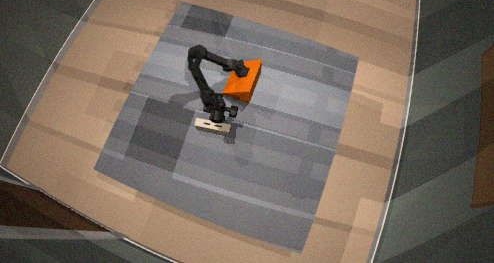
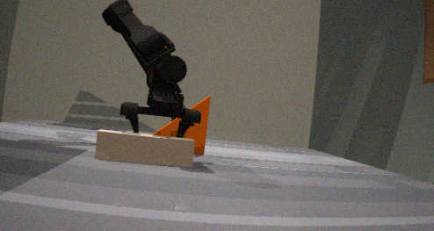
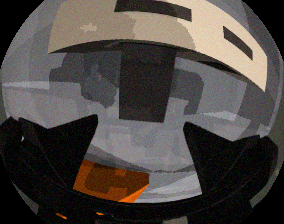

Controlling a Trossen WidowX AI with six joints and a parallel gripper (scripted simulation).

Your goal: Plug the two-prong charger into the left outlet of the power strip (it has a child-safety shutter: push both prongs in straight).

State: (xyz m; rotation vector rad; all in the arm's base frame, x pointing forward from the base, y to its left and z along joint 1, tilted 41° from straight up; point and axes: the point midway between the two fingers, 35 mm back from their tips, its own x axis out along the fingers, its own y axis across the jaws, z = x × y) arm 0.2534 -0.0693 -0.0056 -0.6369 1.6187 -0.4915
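Right now my gripper tip is 60 mm short of the two-prong charger, 10 mm to the right of it and 10 mm below it.
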